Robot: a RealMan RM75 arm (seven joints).
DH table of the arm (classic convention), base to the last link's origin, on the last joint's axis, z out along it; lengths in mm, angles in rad. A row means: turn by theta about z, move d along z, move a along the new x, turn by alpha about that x. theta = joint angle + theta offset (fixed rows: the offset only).
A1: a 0, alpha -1.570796, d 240.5, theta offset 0
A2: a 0, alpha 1.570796, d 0, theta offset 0
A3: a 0, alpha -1.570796, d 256, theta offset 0
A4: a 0, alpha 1.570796, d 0, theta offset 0
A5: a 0, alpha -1.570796, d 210, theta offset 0
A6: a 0, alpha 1.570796, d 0, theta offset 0
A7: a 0, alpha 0, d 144, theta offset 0
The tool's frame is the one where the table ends.
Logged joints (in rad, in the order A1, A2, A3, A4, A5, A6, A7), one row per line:
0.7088 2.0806 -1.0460 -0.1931 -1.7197 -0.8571 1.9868
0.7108 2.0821 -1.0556 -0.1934 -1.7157 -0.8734 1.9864
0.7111 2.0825 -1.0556 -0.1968 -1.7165 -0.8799 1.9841
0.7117 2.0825 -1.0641 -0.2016 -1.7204 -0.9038 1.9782
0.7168 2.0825 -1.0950 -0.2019 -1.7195 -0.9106 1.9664
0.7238 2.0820 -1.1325 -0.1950 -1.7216 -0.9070 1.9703
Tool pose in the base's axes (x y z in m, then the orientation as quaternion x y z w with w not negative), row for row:
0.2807 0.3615 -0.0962 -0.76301 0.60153 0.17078 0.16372
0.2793 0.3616 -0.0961 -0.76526 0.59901 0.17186 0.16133
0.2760 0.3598 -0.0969 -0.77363 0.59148 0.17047 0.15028
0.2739 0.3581 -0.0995 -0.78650 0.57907 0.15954 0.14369
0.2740 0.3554 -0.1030 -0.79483 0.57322 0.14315 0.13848
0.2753 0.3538 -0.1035 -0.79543 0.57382 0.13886 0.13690
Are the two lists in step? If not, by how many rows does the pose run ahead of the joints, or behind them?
The pose runs 1 row ahead of the joints: the pose in row i belongs to the joints in row i + 1.
